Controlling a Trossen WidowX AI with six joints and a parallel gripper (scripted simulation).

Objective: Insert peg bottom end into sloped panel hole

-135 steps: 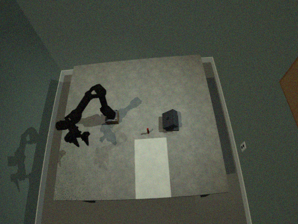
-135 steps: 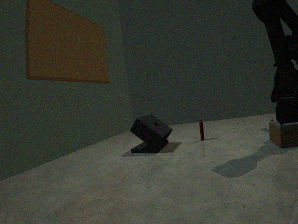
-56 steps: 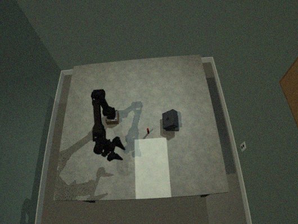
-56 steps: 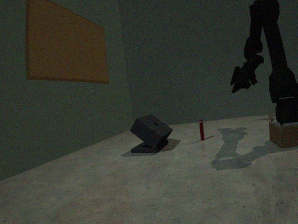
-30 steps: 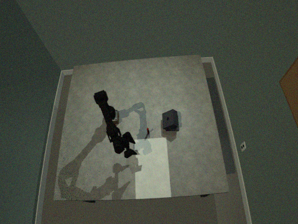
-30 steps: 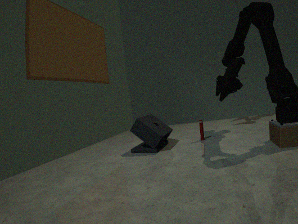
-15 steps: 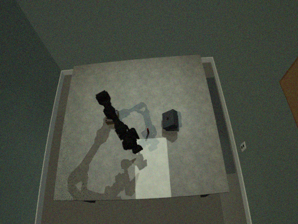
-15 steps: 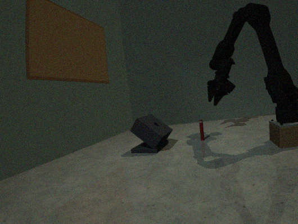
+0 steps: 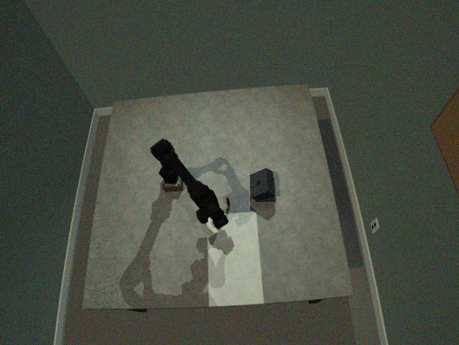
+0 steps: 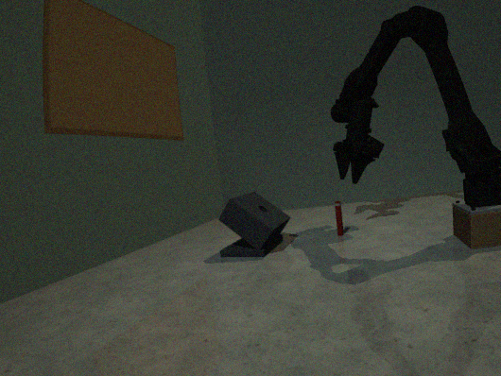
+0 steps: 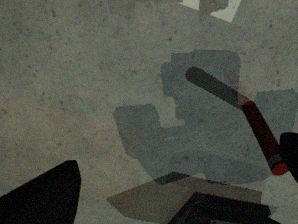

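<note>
My gripper tip is now 10 cm to the right of the red peg, 6 cm above it and 1 cm short of it. Also, from my gripper tip: dark sloped panel 19 cm to the left, 17 cm ahead, 5 cm below.
</note>
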